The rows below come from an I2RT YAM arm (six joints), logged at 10 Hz.
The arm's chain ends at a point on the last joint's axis. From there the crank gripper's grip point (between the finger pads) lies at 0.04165 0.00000 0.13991 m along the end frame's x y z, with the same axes.
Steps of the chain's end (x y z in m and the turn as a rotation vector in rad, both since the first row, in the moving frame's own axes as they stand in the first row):
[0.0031, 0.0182, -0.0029, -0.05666, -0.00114, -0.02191]
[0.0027, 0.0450, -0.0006, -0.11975, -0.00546, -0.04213]
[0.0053, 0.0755, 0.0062, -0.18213, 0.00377, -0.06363]
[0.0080, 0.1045, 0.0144, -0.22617, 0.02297, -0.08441]
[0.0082, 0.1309, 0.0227, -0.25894, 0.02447, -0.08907]
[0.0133, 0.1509, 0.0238, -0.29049, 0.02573, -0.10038]
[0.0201, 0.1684, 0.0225, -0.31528, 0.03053, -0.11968]
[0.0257, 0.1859, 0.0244, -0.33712, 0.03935, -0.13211]
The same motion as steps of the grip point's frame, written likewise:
[0.0030, 0.0252, -0.0031, -0.05666, -0.00114, -0.02191]
[0.0023, 0.0600, -0.0013, -0.11975, -0.00546, -0.04213]
[0.0065, 0.0982, 0.0040, -0.18213, 0.00377, -0.06363]
[0.0124, 0.1321, 0.0103, -0.22617, 0.02297, -0.08441]
[0.0130, 0.1627, 0.0175, -0.25894, 0.02447, -0.08907]
[0.0186, 0.1865, 0.0174, -0.29049, 0.02573, -0.10038]
[0.0266, 0.2063, 0.0151, -0.31528, 0.03053, -0.11968]
[0.0338, 0.2260, 0.0157, -0.33712, 0.03935, -0.13211]

